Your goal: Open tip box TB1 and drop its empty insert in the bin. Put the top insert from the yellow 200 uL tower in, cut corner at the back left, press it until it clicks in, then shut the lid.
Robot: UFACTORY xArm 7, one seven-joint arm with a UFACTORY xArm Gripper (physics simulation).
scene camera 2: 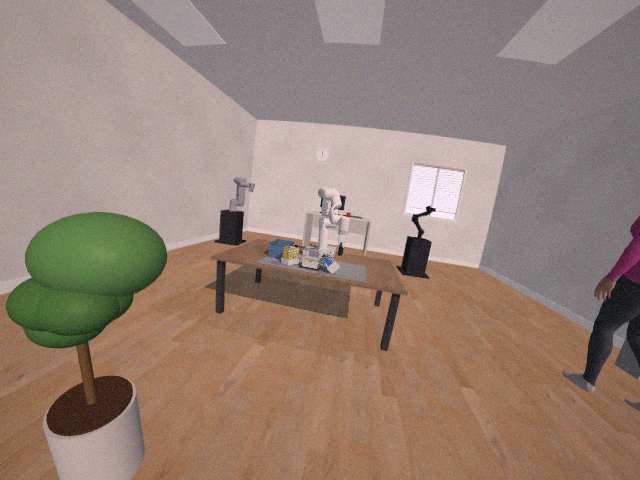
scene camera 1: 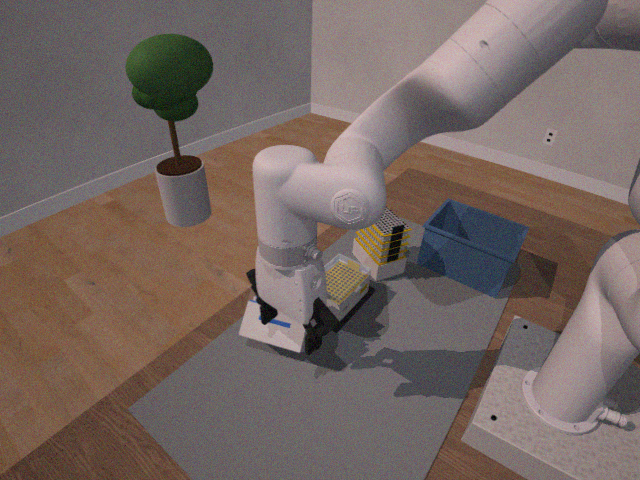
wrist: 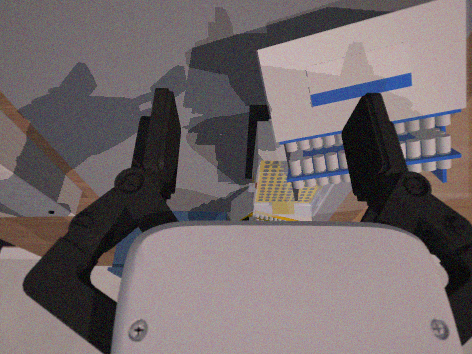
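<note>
My gripper (scene camera 1: 290, 328) (wrist: 264, 110) is open and empty. Its right finger overlaps a tilted white-and-blue tip tower (scene camera 1: 258, 326) (scene camera 2: 331, 265) (wrist: 310, 120) in the wrist view; contact cannot be told. The tip box (scene camera 1: 347, 304) (scene camera 2: 310, 262), which I take for TB1, is beyond the gripper in scene camera 1. Its yellow insert (scene camera 1: 342, 283) (wrist: 272, 180) shows from above. Clear panels stand around it; how the lid stands is unclear. The yellow tower (scene camera 1: 379, 242) (scene camera 2: 290, 252) stands behind it, with several stacked inserts. The blue bin (scene camera 1: 467, 255) (scene camera 2: 279, 249) is to that tower's right in scene camera 1.
A black tray (scene camera 1: 355, 312) lies under the tip box. The tip box and towers are on a grey mat (scene camera 1: 361, 423) (scene camera 2: 356, 271) on the wooden table (scene camera 1: 62, 439) (scene camera 2: 382, 279). The arm's pale base plate (scene camera 1: 496, 382) is at the right in scene camera 1.
</note>
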